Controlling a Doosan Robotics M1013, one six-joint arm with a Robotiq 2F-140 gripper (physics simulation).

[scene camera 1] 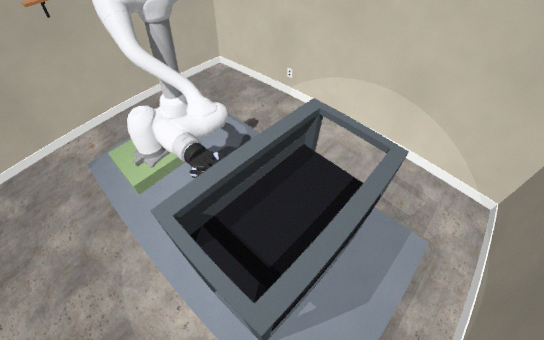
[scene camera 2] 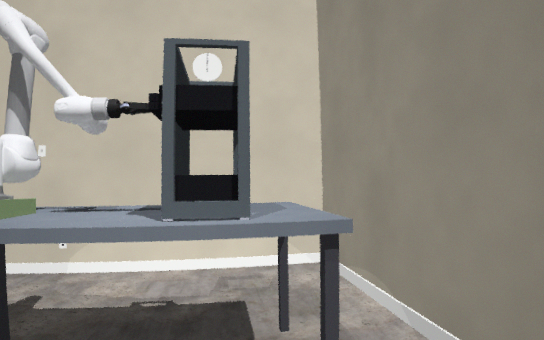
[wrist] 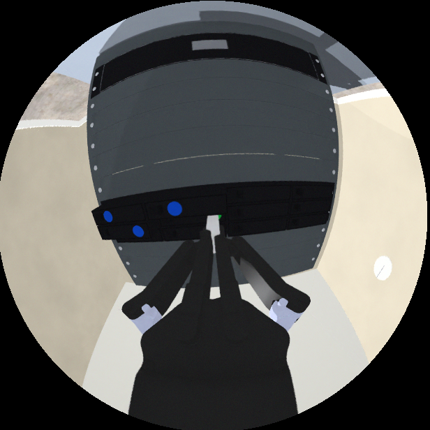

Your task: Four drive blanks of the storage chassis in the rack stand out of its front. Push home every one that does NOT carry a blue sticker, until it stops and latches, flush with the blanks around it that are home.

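Pixels of known places: gripper, fingertip midpoint: (scene camera 1: pixel 241 191); arm's base at its link origin: (scene camera 1: pixel 154 152).
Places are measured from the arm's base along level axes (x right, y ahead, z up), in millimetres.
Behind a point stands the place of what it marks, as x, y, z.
Observation:
The dark storage chassis (scene camera 2: pixel 206 97) {343, 863, 355} (wrist: pixel 260 212) crosses the grey rack (scene camera 1: pixel 235 161) {161, 776, 554} (scene camera 2: pixel 243 150) {395, 980, 168}. In the wrist view, blue stickers mark a large blank (wrist: pixel 195 206) left of centre, a far-left blank (wrist: pixel 125 215) and a blank (wrist: pixel 150 232) beside it. Black parts (scene camera 2: pixel 154 100) {308, 689, 345} stand out of the rack's front in scene camera 2. Which unstickered blanks stand out is too dark to tell. My gripper (scene camera 2: pixel 150 107) (wrist: pixel 213 219) is shut and empty, its tips at the chassis front beside a small green mark (wrist: pixel 220 217). Contact is hidden; scene camera 1 hides the tips behind the rack.
The rack stands on the blue-grey table (scene camera 1: pixel 135 210) {293, 165, -64} (scene camera 2: pixel 300 220) {497, 1139, -65}. A second black unit (scene camera 2: pixel 206 188) {338, 862, 41} (wrist: pixel 150 60) sits low in the rack, with grey panels (wrist: pixel 215 110) between it and the chassis. The arm's base stands on a green block (scene camera 1: pixel 135 175) {170, 53, 7} (scene camera 2: pixel 17 207) {3, 139, -29}.

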